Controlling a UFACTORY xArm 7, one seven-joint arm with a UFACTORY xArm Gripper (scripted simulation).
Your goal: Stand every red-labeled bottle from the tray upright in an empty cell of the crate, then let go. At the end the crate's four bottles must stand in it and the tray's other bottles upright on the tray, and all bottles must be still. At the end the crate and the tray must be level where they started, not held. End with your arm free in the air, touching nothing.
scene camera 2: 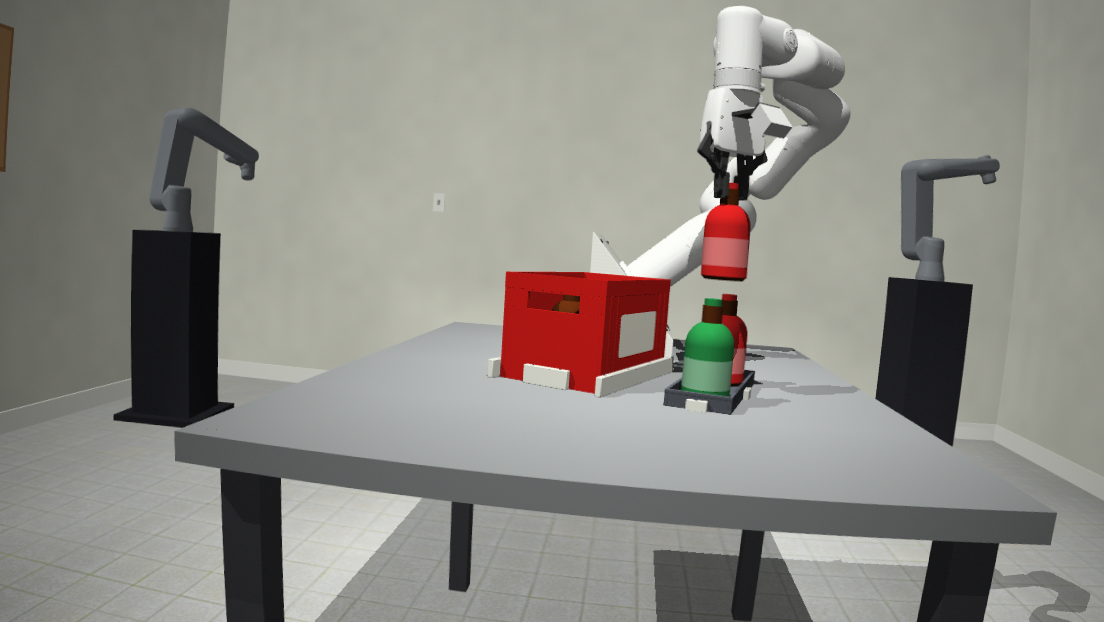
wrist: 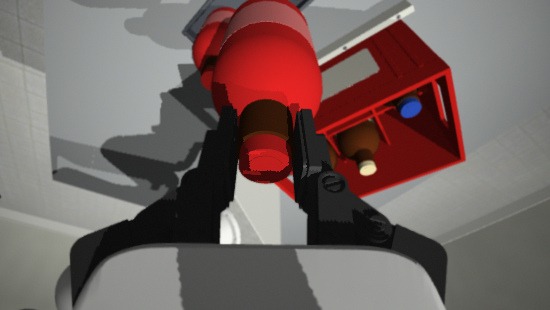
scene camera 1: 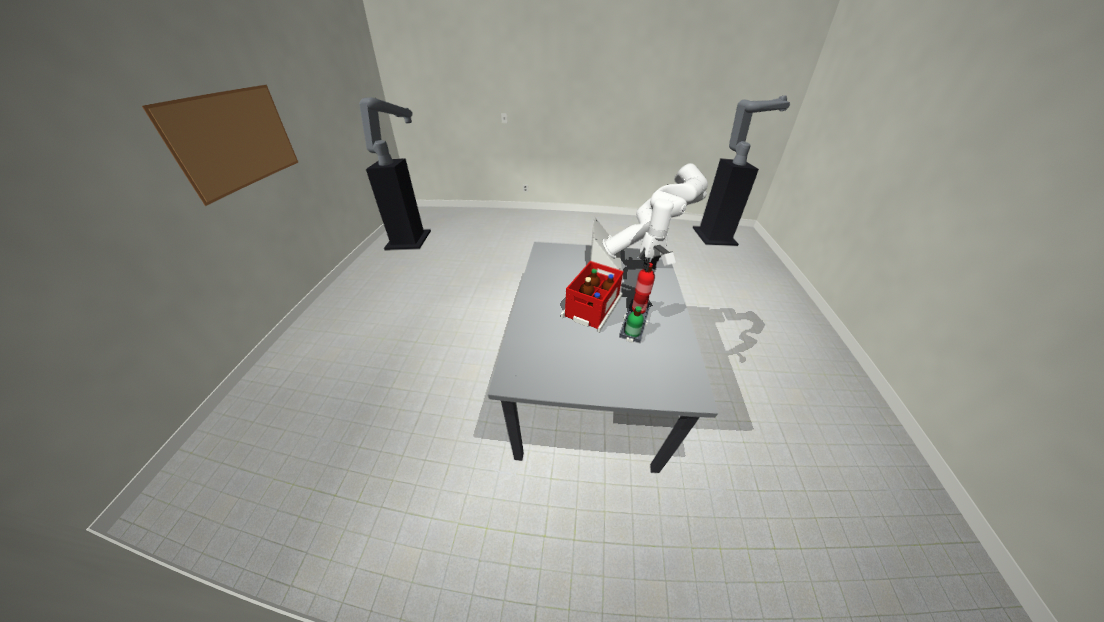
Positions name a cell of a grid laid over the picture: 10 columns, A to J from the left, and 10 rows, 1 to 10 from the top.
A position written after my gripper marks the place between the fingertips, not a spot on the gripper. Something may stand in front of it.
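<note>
Scene camera 1 shows a red crate (scene camera 1: F5). Visible in scene camera 2: my gripper (scene camera 2: G4), a green bottle (scene camera 2: G6), a red bottle (scene camera 2: G4), a red bottle (scene camera 2: G6) and a dark tray (scene camera 2: G7). The wrist view has my gripper (wrist: E5) and the red crate (wrist: H2); the green bottle is out of frame in the wrist view.
</note>
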